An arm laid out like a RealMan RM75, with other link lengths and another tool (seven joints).
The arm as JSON. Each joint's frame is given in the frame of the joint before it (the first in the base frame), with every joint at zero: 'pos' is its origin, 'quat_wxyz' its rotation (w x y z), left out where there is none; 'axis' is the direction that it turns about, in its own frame. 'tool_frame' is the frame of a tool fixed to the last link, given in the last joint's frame.
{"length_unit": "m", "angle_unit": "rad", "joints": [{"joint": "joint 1", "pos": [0.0, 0.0, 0.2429], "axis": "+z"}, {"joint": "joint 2", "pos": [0.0, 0.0, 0.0], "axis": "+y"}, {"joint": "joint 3", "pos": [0.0, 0.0, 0.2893], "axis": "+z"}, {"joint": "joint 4", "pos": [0.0, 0.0, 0.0], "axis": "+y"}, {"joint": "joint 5", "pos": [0.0, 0.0, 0.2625], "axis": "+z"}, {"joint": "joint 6", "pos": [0.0, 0.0, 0.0], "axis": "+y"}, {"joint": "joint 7", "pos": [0.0, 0.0, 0.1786], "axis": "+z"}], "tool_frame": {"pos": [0.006, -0.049, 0.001], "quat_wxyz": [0.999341, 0.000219, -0.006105, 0.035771]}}
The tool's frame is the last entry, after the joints.
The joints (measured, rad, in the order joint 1, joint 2, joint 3, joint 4, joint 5, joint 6, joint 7), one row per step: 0.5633 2.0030 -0.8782 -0.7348 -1.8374 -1.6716 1.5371; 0.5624 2.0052 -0.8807 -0.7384 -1.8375 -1.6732 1.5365; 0.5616 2.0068 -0.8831 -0.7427 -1.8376 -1.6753 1.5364; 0.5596 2.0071 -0.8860 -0.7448 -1.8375 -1.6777 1.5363; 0.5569 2.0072 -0.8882 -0.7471 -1.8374 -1.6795 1.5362; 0.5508 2.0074 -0.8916 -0.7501 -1.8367 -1.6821 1.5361; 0.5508 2.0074 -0.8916 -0.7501 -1.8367 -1.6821 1.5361; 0.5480 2.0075 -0.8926 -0.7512 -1.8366 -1.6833 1.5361; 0.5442 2.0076 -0.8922 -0.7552 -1.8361 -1.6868 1.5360; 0.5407 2.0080 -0.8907 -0.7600 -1.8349 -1.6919 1.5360; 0.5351 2.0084 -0.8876 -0.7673 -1.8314 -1.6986 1.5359; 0.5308 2.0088 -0.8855 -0.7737 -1.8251 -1.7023 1.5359; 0.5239 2.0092 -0.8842 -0.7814 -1.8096 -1.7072 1.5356; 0.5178 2.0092 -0.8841 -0.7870 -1.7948 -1.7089 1.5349; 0.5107 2.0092 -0.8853 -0.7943 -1.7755 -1.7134 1.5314; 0.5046 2.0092 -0.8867 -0.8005 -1.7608 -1.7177 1.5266
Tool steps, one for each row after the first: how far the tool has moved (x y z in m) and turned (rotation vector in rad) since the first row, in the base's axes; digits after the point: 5 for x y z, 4 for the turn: -0.00100 -0.00056 -0.00087 -0.0019 -0.0003 0.0040; -0.00206 -0.00100 -0.00133 -0.0036 -0.0011 0.0083; -0.00201 -0.00194 -0.00173 -0.0065 -0.0021 0.0103; -0.00153 -0.00287 -0.00182 -0.0082 -0.0032 0.0112; 0.00009 -0.00487 -0.00205 -0.0108 -0.0042 0.0100; 0.00009 -0.00487 -0.00205 -0.0108 -0.0042 0.0100; 0.00094 -0.00579 -0.00212 -0.0119 -0.0044 0.0090; 0.00156 -0.00686 -0.00133 -0.0117 -0.0040 0.0097; 0.00167 -0.00790 -0.00029 -0.0114 -0.0019 0.0116; 0.00191 -0.00920 0.00175 -0.0084 0.0026 0.0136; 0.00153 -0.00970 0.00377 -0.0032 0.0083 0.0154; 0.00055 -0.01046 0.00670 0.0055 0.0216 0.0177; -0.00004 -0.01084 0.00922 0.0147 0.0330 0.0186; -0.00159 -0.01154 0.01223 0.0251 0.0474 0.0247; -0.00277 -0.01236 0.01460 0.0335 0.0578 0.0316
